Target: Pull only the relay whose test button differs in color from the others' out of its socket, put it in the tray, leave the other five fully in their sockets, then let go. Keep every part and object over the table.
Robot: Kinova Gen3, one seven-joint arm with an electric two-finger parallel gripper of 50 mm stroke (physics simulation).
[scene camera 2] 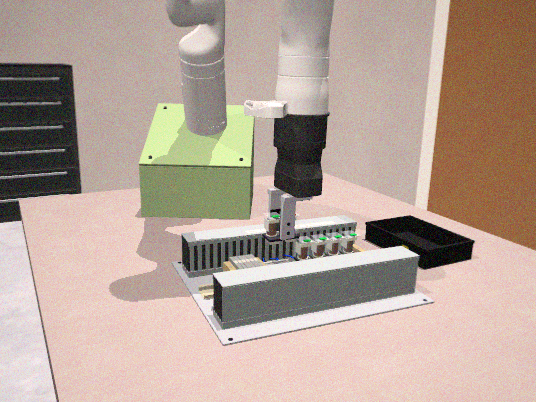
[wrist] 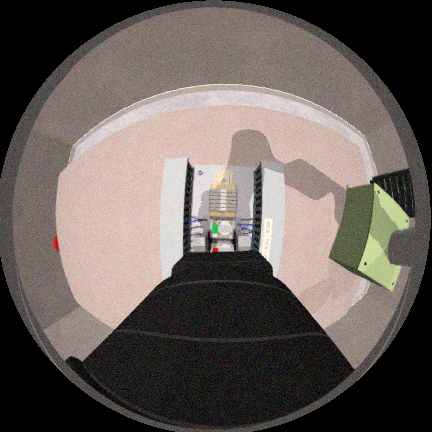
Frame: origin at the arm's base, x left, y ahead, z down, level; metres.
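Where they show: gripper, fingertip midpoint: (scene camera 2: 280,234) (wrist: 221,236); arm's base, origin of the base link: (scene camera 2: 206,124).
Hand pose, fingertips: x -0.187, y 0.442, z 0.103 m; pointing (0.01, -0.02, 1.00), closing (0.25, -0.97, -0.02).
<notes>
Each offset is from my fingertips to the top centre of the thing. "*": to the spot under its first point.
My gripper (scene camera 2: 282,230) is shut on the red-button relay @(dx +0.013, dy +0.004, dz -0.033 m) (wrist: 215,250), whose red strip and clear top show at the gripper's edge in the wrist view; in scene camera 2 the front finger hides it. The neighbouring green-button relay @(dx -0.013, dy -0.004, dz -0.033 m) (scene camera 2: 272,228) (wrist: 222,229) stands clearly higher than several other green-button relays @(dx +0.064, dy +0.022, dz +0.012 m) (scene camera 2: 319,247) in the row. A dark grey socket block (scene camera 2: 272,245) (wrist: 244,242) shows under and beside this raised pair and looks raised too. Whether the held relay is out of its socket cannot be told. The black tray @(* dx +0.270, dy +0.125, dz +0.074 m) (scene camera 2: 444,261) stands right of the panel.
Slotted grey wire ducts @(dx -0.004, dy +0.087, dz +0.018 m) (scene camera 2: 320,280) (wrist: 172,210) run along both sides of the relays on the mounting plate @(dx +0.024, dy +0.008, dz +0.078 m) (scene camera 2: 320,316). Terminal blocks @(dx -0.052, dy -0.018, dz +0.034 m) (scene camera 2: 242,262) (wrist: 223,200) stand left of the row. Blue wires (scene camera 2: 280,258) run near the sockets. The green robot base (scene camera 2: 196,192) (wrist: 350,225) stands behind.
</notes>
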